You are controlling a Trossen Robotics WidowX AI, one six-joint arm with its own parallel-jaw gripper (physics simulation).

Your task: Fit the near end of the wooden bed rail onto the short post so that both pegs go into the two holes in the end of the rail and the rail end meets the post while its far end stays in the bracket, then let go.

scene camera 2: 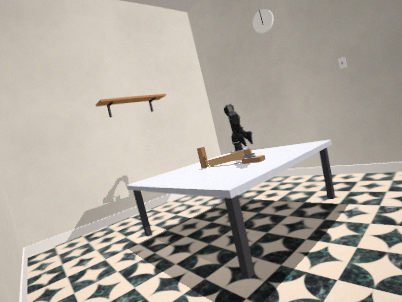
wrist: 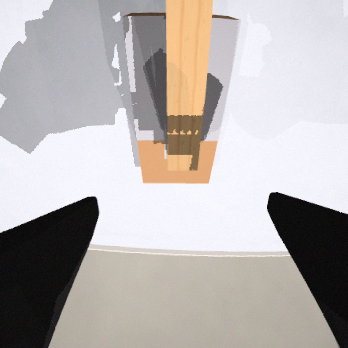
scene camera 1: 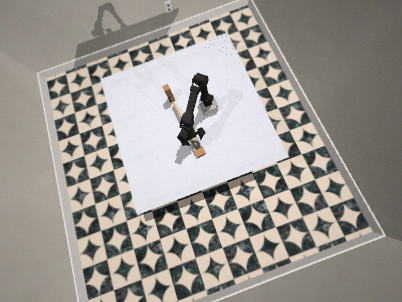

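Seen in the pictures: gripper, fingertip midpoint: [scene camera 2: 249,145] [wrist: 184,202] [scene camera 1: 195,143]; arm's base, link origin: [scene camera 2: 239,149] [scene camera 1: 207,102].
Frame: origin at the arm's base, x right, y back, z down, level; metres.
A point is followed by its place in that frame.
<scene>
The wooden bed rail [scene camera 1: 177,110] @[x 0.030, y -0.260, z 0.011 m] [scene camera 2: 227,158] @[x -0.086, y -0.250, z 0.027 m] [wrist: 186,75] @[x -0.252, y -0.216, z -0.018 m] runs from near the short post to the bracket. The short post [scene camera 1: 168,91] @[x 0.164, y -0.273, z -0.078 m] [scene camera 2: 202,157] @[x 0.167, y -0.300, z -0.013 m] stands upright by its near end; the pegs and holes are too small to tell whether they are joined. The rail's far end lies between the see-through grey walls of the bracket [wrist: 225,60] @[x -0.255, y -0.183, z 0.042 m], over its orange-brown block [scene camera 1: 200,152] @[x -0.368, y -0.198, z 0.044 m] [scene camera 2: 254,159] @[x -0.350, y -0.241, z 0.057 m] [wrist: 150,167] @[x -0.371, y -0.227, z 0.044 m]. My gripper [scene camera 1: 194,138] @[x -0.304, y -0.209, z -0.049 m] [wrist: 184,202] @[x -0.304, y -0.209, z -0.049 m] is open and empty above the bracket end, its fingertips wide apart, just beyond the block in the wrist view.
The white table [scene camera 1: 150,185] @[x -0.479, y -0.675, z 0.080 m] [scene camera 2: 180,185] @[x -0.184, y -0.797, z 0.080 m] carries the parts. The arm's grey base [scene camera 1: 210,107] @[x -0.050, y 0.006, z -0.002 m] stands to the right of the rail in scene camera 1, and the black arm reaches over the rail. The table's edge shows beyond the fingertips in the wrist view.
</scene>
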